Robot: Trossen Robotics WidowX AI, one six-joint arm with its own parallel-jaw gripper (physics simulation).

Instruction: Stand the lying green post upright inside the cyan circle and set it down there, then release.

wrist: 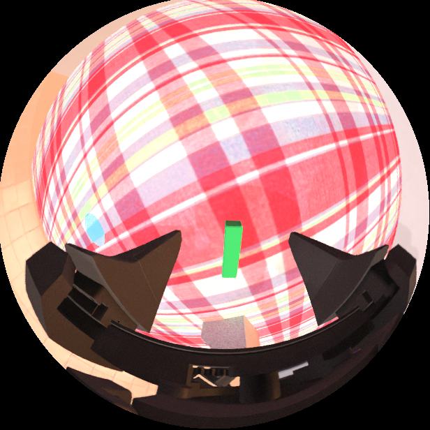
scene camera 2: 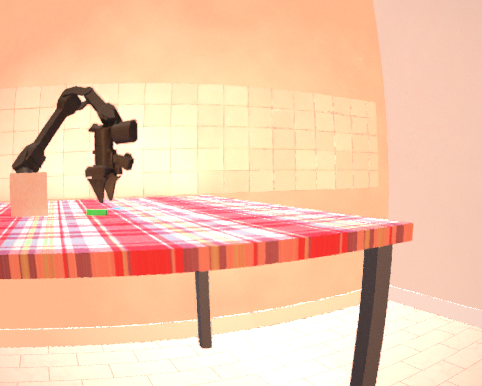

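Where they show: gripper, fingertip midpoint: [scene camera 2: 106, 202]; arm's base, origin of the base link: [scene camera 2: 24, 187].
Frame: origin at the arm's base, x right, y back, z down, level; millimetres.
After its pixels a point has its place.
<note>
The green post [scene camera 2: 97, 212] @[z 74, x 94, y -235 mm] [wrist: 231, 251] lies flat on the table. In the wrist view it shows between the two fingertips, with its long side running away from the gripper. My gripper [scene camera 2: 106, 201] @[z 46, x 101, y -263 mm] [wrist: 238, 237] is open and empty, pointing down a little above the table, close over the post. The cyan circle [scene camera 2: 118, 208] @[z 84, x -117, y -343 mm] [wrist: 95, 229] is a flat disc on the tabletop, at the left in the wrist view, beyond the left finger. In the scene view it is a faint sliver just right of the post.
The table [scene camera 2: 280, 255] @[z 110, x 671, y -464 mm] has a plaid top in red and white. A pinkish block [scene camera 2: 29, 194] @[z 19, x 46, y -20 mm] stands under the arm's base at the left. In the wrist view a grey-topped block [wrist: 223, 332] shows at the bottom, behind the post. A tiled wall stands behind the table.
</note>
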